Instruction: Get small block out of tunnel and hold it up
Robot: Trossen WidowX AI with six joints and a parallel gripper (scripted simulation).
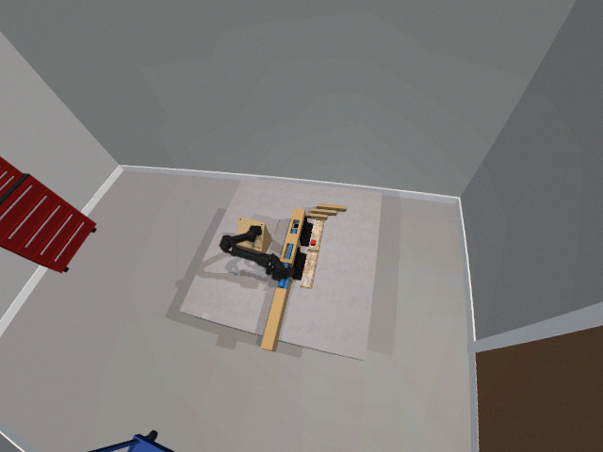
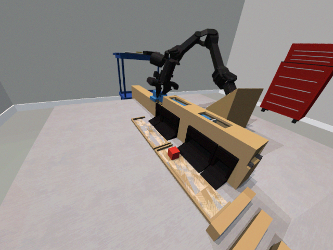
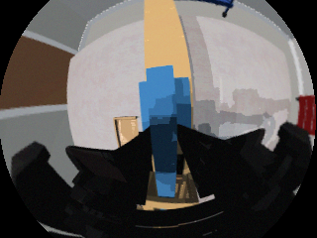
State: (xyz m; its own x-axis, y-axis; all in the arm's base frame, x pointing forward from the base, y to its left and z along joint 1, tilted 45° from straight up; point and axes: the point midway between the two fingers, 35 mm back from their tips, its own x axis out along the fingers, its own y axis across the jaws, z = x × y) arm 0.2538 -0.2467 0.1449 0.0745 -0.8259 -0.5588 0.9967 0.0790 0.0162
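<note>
My gripper tip is 8 cm to the right of the tan covered tunnel, 5 cm above it and 2 cm short of it.
</note>
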